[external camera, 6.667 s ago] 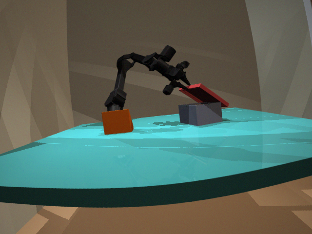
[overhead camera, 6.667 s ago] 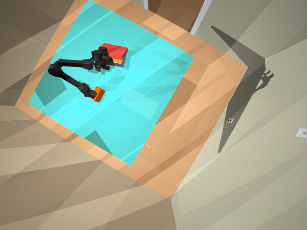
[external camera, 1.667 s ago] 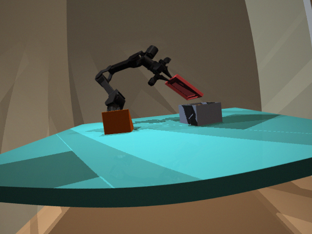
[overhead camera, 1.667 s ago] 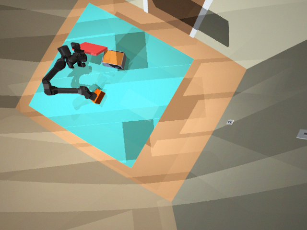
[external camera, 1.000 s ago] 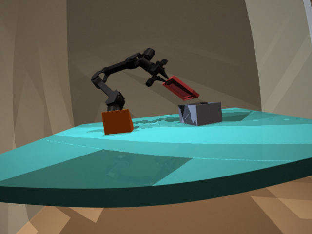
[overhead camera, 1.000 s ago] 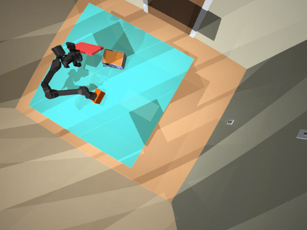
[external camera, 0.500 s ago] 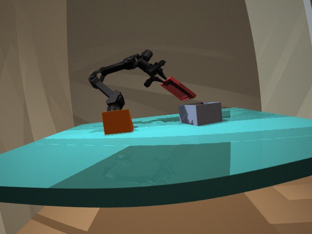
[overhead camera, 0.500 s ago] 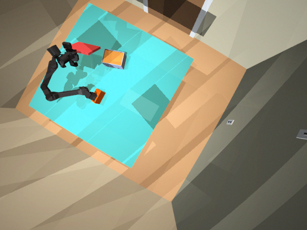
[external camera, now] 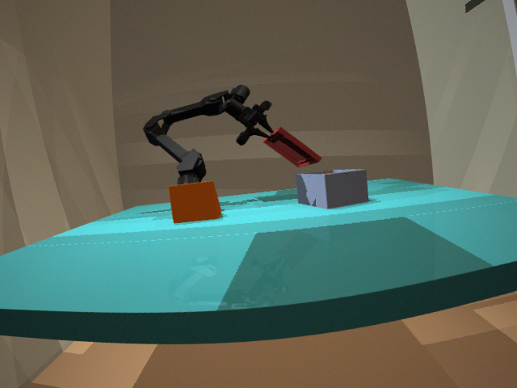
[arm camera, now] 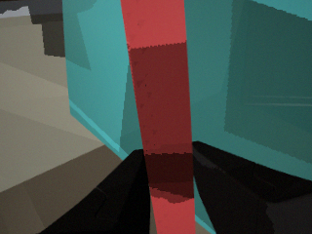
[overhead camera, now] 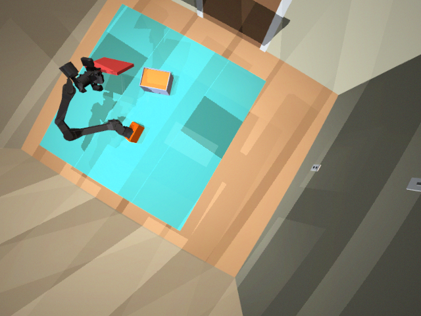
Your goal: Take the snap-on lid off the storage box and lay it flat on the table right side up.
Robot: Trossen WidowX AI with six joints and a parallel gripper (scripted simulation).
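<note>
Now: gripper tip 60 mm short of the lid, 10 mm to the right of it and 50 mm above it. The rest, counted from my gripper tip: grey storage box 170 mm ahead, 240 mm to the right, 190 mm below.
</note>
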